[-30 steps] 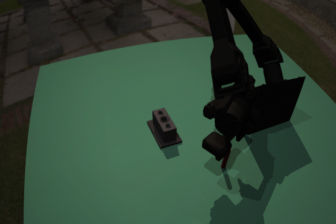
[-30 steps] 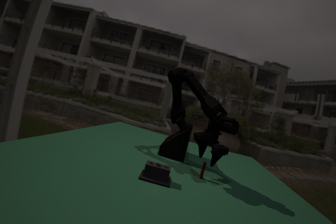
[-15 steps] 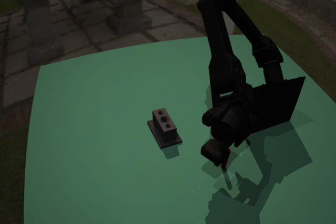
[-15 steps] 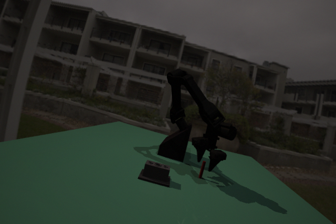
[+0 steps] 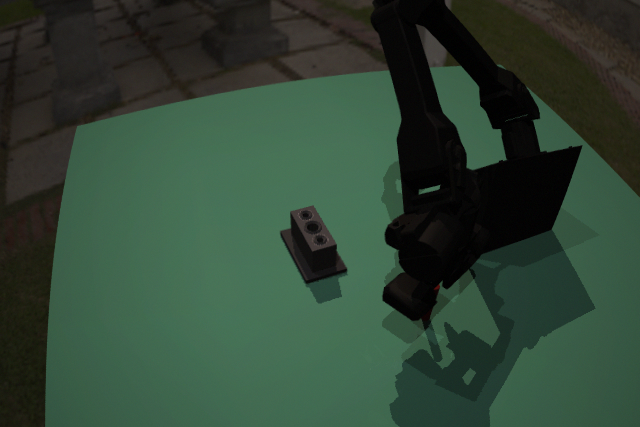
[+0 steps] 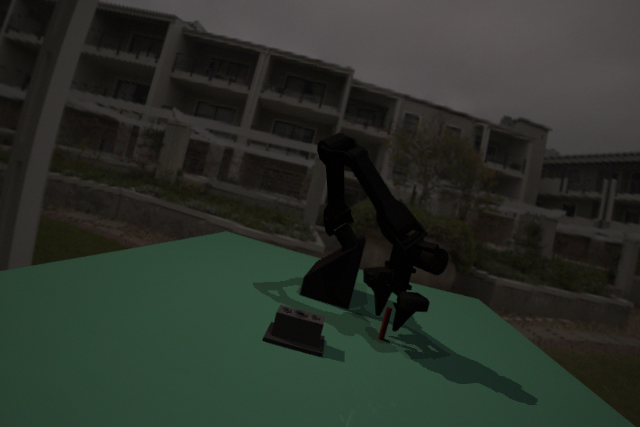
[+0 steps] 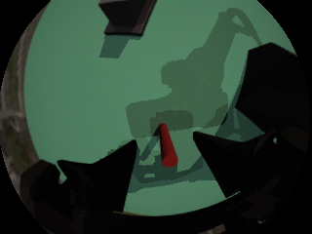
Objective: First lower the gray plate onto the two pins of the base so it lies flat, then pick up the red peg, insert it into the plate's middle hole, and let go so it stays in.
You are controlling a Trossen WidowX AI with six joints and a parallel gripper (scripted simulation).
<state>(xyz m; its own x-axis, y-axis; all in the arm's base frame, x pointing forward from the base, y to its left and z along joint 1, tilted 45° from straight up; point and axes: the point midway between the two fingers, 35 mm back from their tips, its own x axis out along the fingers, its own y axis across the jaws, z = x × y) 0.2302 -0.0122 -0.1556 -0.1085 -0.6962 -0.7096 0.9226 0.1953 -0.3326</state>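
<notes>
Now: the gray plate 200 mm to the right of my gripper tip and 100 mm ahead of it. The rest, counted from my gripper tip: red peg (right at my gripper tip).
</notes>
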